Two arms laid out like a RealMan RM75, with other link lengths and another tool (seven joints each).
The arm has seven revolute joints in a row. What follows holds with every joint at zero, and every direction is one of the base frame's. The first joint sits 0.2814 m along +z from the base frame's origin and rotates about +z. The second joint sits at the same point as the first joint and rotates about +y. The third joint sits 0.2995 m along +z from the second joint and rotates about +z. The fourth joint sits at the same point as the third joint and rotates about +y. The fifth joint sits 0.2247 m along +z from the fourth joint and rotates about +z. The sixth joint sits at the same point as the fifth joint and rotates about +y. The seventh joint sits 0.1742 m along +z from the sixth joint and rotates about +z. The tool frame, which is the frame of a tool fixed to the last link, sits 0.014 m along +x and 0.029 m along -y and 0.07 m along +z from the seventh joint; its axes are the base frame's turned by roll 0, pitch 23.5 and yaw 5.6 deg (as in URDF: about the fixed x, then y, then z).
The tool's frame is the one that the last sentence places.
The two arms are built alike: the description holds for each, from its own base.
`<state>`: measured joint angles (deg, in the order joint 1, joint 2, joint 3, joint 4, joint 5, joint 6, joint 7); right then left.
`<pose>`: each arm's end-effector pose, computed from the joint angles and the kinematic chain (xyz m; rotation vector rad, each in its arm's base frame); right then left.
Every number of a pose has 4 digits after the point. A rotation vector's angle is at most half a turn.
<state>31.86 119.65 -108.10 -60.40 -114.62 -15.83 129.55 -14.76 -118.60 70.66 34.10 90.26 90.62 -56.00</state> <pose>0.1734 0.5181 -0.1335 -2.4104 0.7880 -0.0609 -0.2681 0.3063 -0.1065 -2.6014 -0.1006 -1.3892</pose>
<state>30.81 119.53 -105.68 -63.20 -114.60 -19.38 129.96 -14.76 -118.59 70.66 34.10 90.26 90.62 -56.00</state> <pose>0.1680 0.5162 -0.1252 -2.4292 0.8136 -0.0326 -0.2682 0.3063 -0.1065 -2.6015 -0.1005 -1.3889</pose>
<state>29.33 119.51 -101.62 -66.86 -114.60 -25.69 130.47 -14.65 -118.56 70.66 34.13 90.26 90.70 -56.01</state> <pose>0.1641 0.5114 -0.1138 -2.4637 0.8561 -0.0070 -0.2686 0.3057 -0.1061 -2.6012 -0.1021 -1.3892</pose>
